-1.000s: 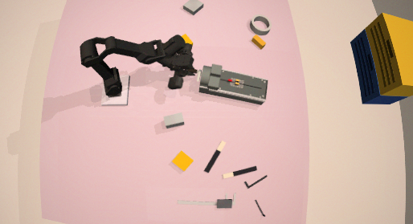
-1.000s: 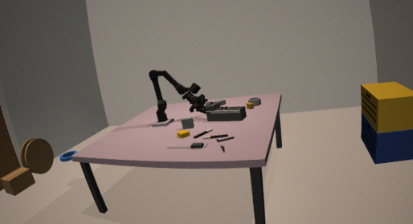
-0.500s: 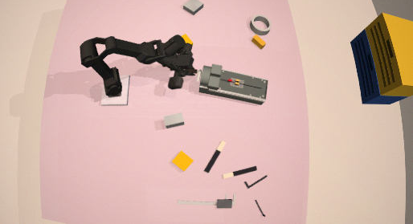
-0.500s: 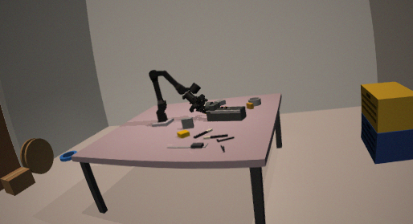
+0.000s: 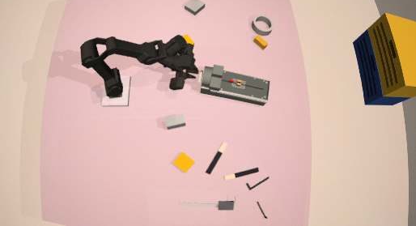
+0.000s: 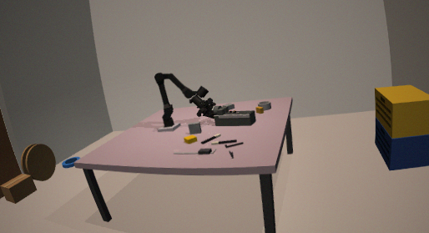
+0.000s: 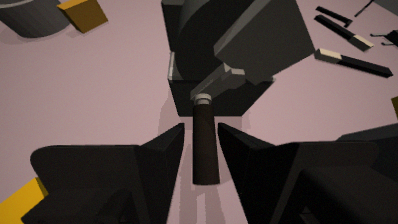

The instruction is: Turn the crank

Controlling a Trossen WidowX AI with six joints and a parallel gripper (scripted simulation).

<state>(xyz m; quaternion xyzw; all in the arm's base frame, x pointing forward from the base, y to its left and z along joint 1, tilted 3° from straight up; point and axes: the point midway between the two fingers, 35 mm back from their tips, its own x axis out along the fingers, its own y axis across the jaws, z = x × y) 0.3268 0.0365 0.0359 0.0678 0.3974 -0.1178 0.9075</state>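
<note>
Now: the dark crank handle 20 mm behind my gripper tip and 20 mm above it. Also, from my gripper tip: orange block: 290 mm ahead, 150 mm to the left, 20 mm below; red pointer: 130 mm ahead, 50 mm to the right, 40 mm above.
</note>
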